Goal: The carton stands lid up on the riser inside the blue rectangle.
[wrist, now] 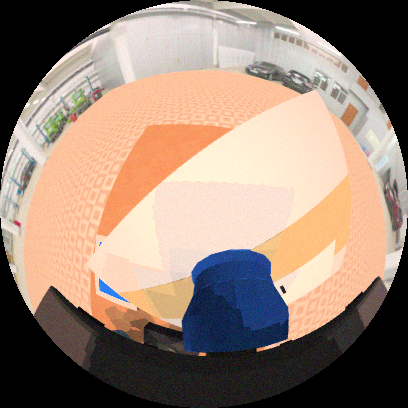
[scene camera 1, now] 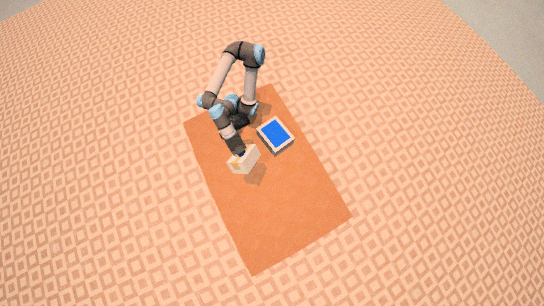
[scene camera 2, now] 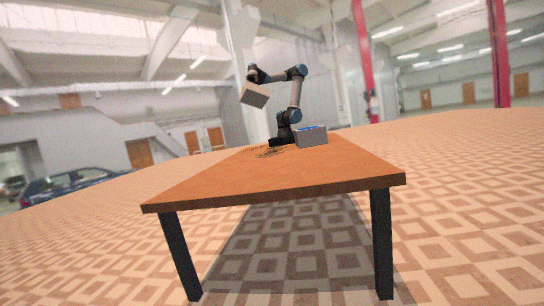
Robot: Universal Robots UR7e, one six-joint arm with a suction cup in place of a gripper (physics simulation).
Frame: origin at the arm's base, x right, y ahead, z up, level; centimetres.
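Seen in the pictures: hand at its tool point: [wrist: 226,260] [scene camera 1: 242,156]; arm's base at its link origin: [scene camera 1: 234,113] [scene camera 2: 285,136].
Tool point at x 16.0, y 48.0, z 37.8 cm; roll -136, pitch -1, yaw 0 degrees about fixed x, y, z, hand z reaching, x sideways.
Offsets run from my tool point to a thing's top centre. Level surfaces: height alone.
A cream carton [scene camera 1: 248,163] [scene camera 2: 254,97] [wrist: 225,215] with a tan tape strip hangs tilted in the air, above the table and to the left of the riser in both scene views. My suction gripper [scene camera 1: 242,153] [wrist: 231,265] has its blue cup against the taped face of the carton and holds it. The grey riser {dx -33.0, dy -11.3, dz -31.9 cm} [scene camera 1: 285,146] [scene camera 2: 311,139] stands on the table near the arm's base, with a light rim. The blue rectangle {dx -33.0, dy -11.3, dz -31.9 cm} [scene camera 1: 275,133] [scene camera 2: 308,128] [wrist: 110,290] lies on its top. In the wrist view the carton hides most of the riser.
The orange-brown table {dz -43.9 cm} [scene camera 1: 285,215] [scene camera 2: 280,175] [wrist: 155,155] carries the arm and riser. The arm's base [scene camera 1: 240,121] [scene camera 2: 281,141] is beside the riser. The carton's shadow [scene camera 1: 256,174] falls on the table top.
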